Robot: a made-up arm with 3 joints. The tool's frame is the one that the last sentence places.
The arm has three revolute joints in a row. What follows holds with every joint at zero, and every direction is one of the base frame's. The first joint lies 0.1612 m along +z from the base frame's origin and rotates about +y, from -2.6 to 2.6 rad. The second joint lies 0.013 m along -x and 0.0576 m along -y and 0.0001 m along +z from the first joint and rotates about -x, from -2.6 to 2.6 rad. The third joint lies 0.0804 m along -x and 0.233 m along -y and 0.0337 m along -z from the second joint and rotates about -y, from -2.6 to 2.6 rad. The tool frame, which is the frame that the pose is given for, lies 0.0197 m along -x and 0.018 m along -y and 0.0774 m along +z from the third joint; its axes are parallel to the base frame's.
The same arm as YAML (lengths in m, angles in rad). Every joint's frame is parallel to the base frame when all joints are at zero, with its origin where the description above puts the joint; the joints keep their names.
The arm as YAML. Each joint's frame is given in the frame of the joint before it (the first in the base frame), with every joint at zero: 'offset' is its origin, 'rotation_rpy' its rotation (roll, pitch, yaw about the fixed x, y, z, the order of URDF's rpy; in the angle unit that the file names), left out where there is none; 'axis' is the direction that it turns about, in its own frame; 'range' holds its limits. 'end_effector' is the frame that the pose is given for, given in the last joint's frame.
length_unit: m
angle_unit: rad
chain:
  - id: joint 1
    offset: [0.0, 0.0, 0.1612]
    axis: "+y"
    range: [-2.6, 2.6]
  - id: joint 2
    offset: [-0.013, -0.0576, 0.0001]
    axis: "-x"
    range: [-2.6, 2.6]
  - id: joint 3
    offset: [-0.0804, -0.233, -0.0337]
    axis: "-y"
    range: [-2.6, 2.6]
end_effector:
  offset: [-0.0197, -0.018, 0.0774]

